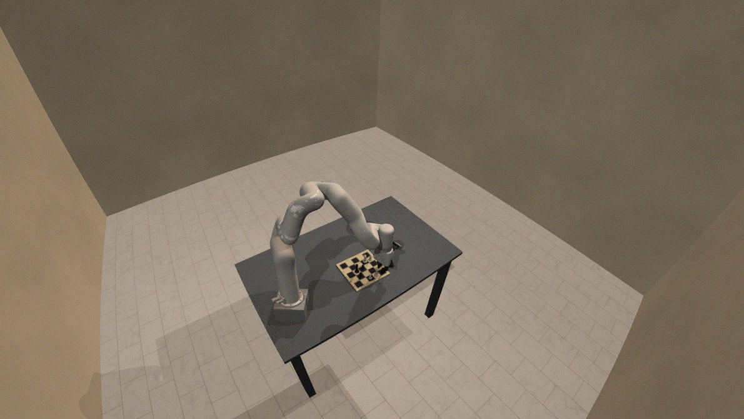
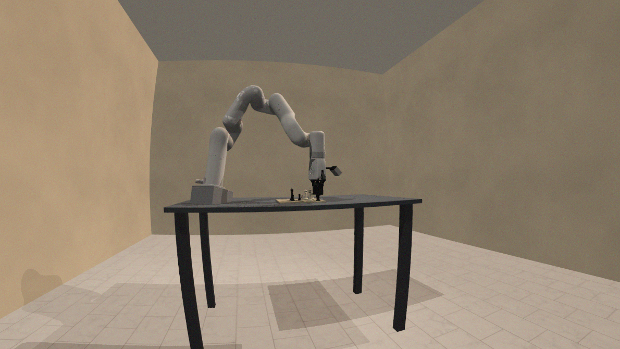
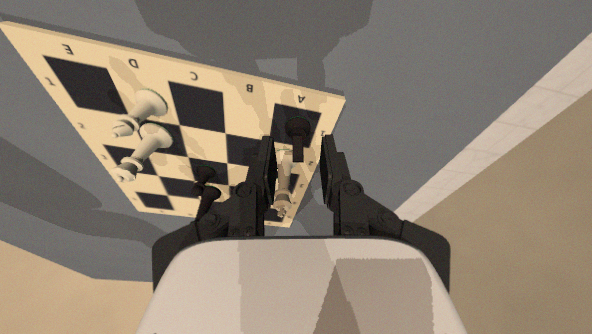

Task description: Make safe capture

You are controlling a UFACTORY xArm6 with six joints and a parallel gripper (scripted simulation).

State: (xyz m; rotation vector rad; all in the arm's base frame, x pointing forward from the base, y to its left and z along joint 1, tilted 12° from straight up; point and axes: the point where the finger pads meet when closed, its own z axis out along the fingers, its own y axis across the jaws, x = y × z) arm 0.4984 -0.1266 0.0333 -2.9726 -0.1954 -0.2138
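Now: the white bishop 4 cm behind my hand, 1 cm to the left of it and 2 cm below it. Also, from my hand: chessboard 7 cm behind, 9 cm to the left, 5 cm below; white pawn 8 cm behind, 1 cm to the left, 4 cm below.
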